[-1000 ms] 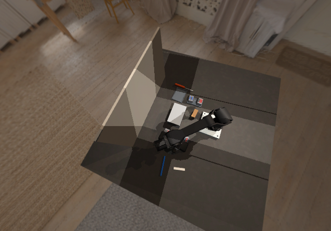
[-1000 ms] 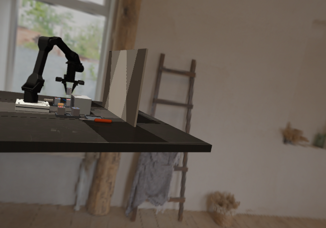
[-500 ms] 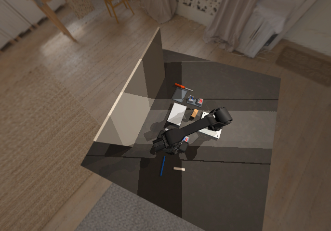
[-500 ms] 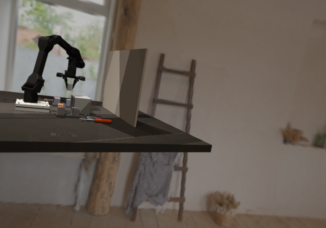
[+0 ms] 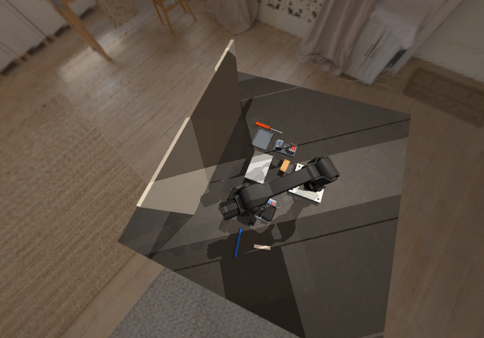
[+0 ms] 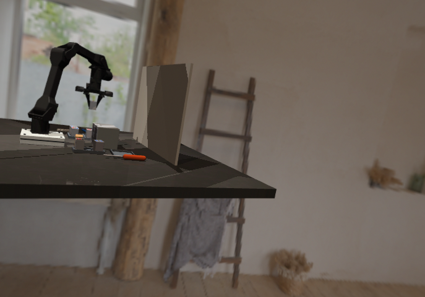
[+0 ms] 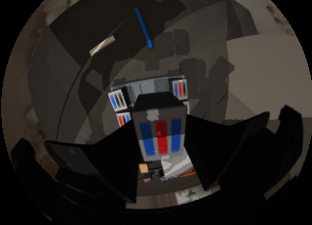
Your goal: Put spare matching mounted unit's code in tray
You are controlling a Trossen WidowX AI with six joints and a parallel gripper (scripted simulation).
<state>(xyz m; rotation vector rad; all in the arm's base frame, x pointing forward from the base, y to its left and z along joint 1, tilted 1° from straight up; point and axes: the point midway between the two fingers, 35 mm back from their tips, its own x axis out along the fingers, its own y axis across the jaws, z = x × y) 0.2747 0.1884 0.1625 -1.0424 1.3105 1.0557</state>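
My gripper tip is 42 cm to the left of the dark rimmed tray, 16 cm above it and 3 cm short of it. Also, from my gripper tip: blue pen 18 cm to the left, 16 cm below, 3 cm ahead; then grey mounted unit 20 cm to the right, 12 cm below, 1 cm ahead; then grey spare 2 cm above.
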